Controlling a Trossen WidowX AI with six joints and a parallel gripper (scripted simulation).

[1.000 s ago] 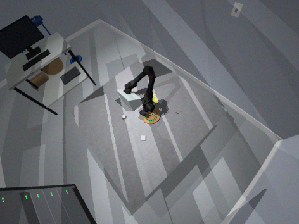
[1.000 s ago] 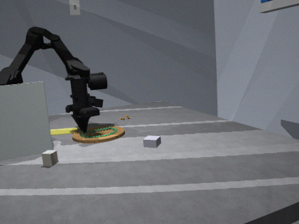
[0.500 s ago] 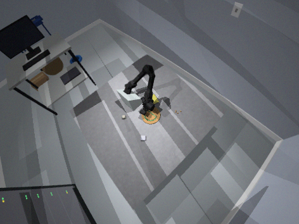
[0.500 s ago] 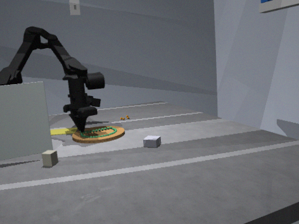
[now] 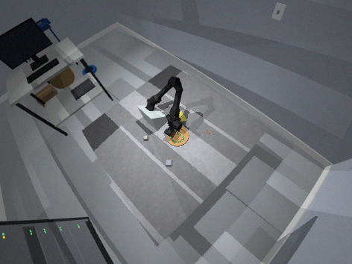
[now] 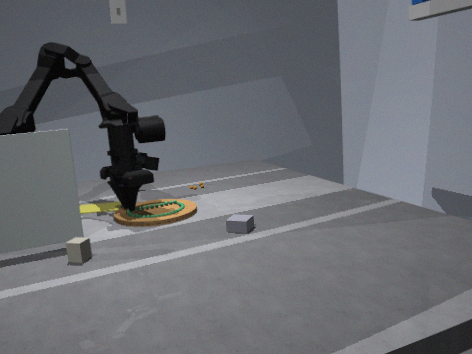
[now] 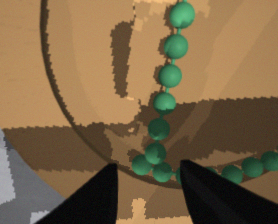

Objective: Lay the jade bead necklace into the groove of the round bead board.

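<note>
The yellow sheet lies 5 cm behind my gripper tip, 15 cm to the left of it and 2 cm below it. From my gripper tip the other things lie so: grey cube 16 cm ahead, 26 cm to the right, 1 cm below; then beige cube 15 cm behind, 22 cm to the right.
</note>
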